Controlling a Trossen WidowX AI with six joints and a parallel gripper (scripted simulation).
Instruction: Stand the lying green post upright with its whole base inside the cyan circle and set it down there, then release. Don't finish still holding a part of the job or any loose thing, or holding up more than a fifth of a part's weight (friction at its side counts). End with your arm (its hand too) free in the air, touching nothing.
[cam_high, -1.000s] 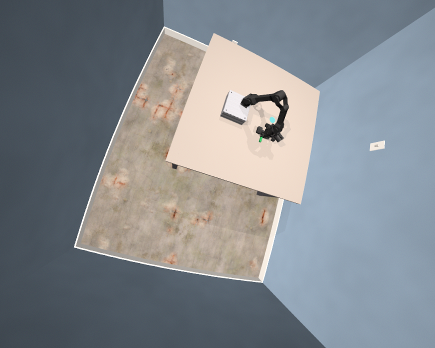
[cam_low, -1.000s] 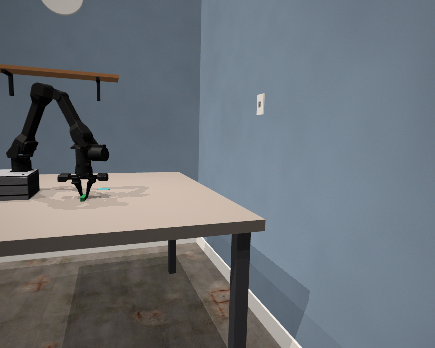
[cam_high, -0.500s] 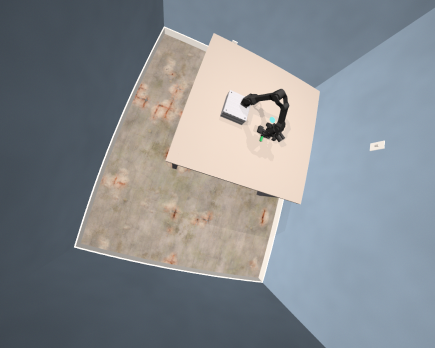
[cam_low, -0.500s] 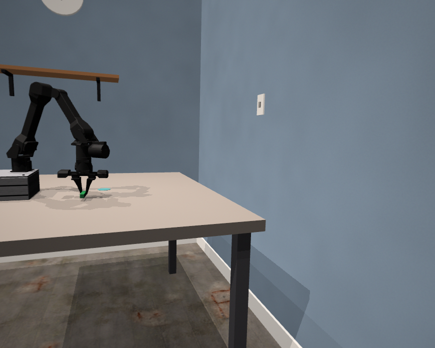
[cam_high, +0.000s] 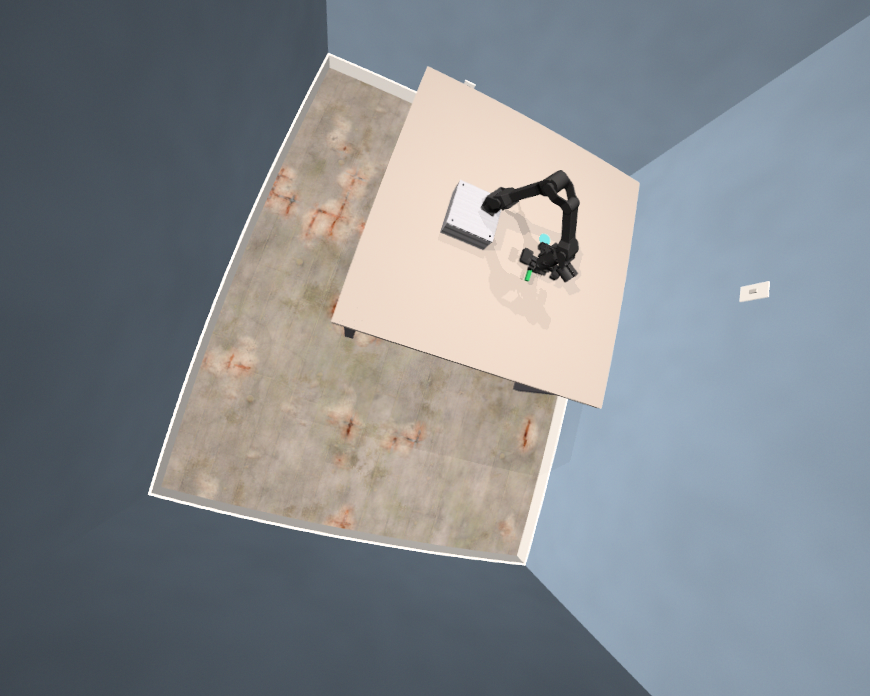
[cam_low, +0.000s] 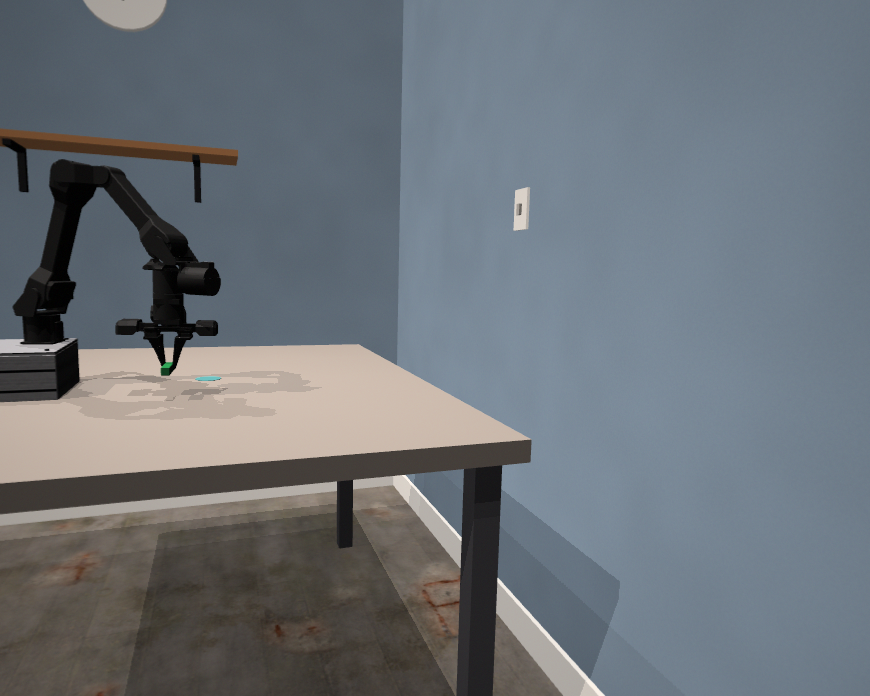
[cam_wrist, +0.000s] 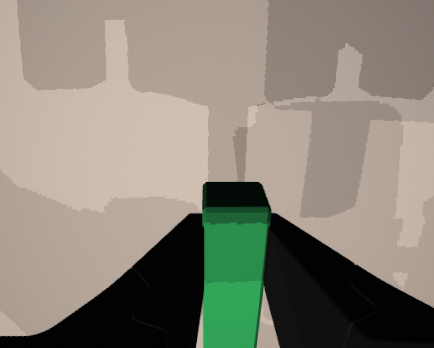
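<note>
My hand is 220 mm to the right of the cyan circle, 100 mm above it and 30 mm short of it. Round my hand: green post 30 mm below, 20 mm to the right.
</note>
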